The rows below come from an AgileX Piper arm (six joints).
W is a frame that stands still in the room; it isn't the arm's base.
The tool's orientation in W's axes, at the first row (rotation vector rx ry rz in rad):
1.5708, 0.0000, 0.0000
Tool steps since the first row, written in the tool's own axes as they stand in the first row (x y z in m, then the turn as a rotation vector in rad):
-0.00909, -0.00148, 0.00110, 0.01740, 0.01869, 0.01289
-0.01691, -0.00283, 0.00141, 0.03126, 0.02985, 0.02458
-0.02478, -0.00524, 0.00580, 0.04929, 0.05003, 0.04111
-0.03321, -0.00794, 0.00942, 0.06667, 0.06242, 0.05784
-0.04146, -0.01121, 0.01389, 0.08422, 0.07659, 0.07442
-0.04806, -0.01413, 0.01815, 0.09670, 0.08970, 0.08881
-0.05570, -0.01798, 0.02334, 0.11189, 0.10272, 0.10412
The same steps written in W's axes. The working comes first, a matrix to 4 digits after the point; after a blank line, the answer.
The tool's axes in the first row as the columns of a matrix, in W's axes (used below as rounded here):
1.0000, 0.0000, 0.0000
0.0000, 0.0000, -1.0000
0.0000, 1.0000, 0.0000

-0.00909, -0.00110, -0.00148, 0.01740, -0.01289, 0.01869
-0.01691, -0.00141, -0.00283, 0.03126, -0.02458, 0.02985
-0.02478, -0.00580, -0.00524, 0.04929, -0.04111, 0.05003
-0.03321, -0.00942, -0.00794, 0.06667, -0.05784, 0.06242
-0.04146, -0.01389, -0.01121, 0.08422, -0.07442, 0.07659
-0.04806, -0.01815, -0.01413, 0.09670, -0.08881, 0.08970
-0.05570, -0.02334, -0.01798, 0.11189, -0.10412, 0.10272

